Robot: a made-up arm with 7 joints.
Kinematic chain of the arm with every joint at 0, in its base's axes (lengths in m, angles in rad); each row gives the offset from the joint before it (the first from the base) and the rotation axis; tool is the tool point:
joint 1: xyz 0 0 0.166 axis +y
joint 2: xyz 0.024 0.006 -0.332 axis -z
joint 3: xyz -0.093 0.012 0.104 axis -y
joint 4: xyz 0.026 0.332 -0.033 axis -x
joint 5: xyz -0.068 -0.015 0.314 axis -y
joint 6: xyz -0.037 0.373 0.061 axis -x
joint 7: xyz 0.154 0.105 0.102 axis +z
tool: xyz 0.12 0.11 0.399
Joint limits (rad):
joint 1: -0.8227..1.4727
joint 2: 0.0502..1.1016
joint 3: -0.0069..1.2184
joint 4: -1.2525..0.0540
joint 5: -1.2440..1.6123
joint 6: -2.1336..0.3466
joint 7: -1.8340..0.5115
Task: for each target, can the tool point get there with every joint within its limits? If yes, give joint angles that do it. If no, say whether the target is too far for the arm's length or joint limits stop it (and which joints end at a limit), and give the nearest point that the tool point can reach.
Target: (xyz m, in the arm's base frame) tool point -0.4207 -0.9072 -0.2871
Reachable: no: joint limits stop it (at a limit: joint 2, joint 3, joint 4) | nearest point -0.3838 -0.4544 -0.2474 | short by 0.456 m
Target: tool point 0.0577 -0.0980 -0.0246
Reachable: yes | joints 0.2438 0.3551 0.2414 -1.0206 -0.0852 -1.9203 -0.0860
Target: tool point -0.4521 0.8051 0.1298
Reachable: yes | joints -0.5045 1.0202 1.1073 -0.6430 0.3726 -0.1648 -1.0537
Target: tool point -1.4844 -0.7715 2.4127
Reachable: no: too far | nearest point -0.5808 -0.0834 1.0450 | short by 1.778 m
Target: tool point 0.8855 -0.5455 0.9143
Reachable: no: joint limits stop it (at a limit: joint 2, joint 3) | nearest point 0.6858 -0.1340 0.7455 | short by 0.488 m
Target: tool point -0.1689 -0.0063 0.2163
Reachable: yes | joints -0.1598 0.3703 0.8937 -0.6903 0.3123 -1.6415 -0.9883
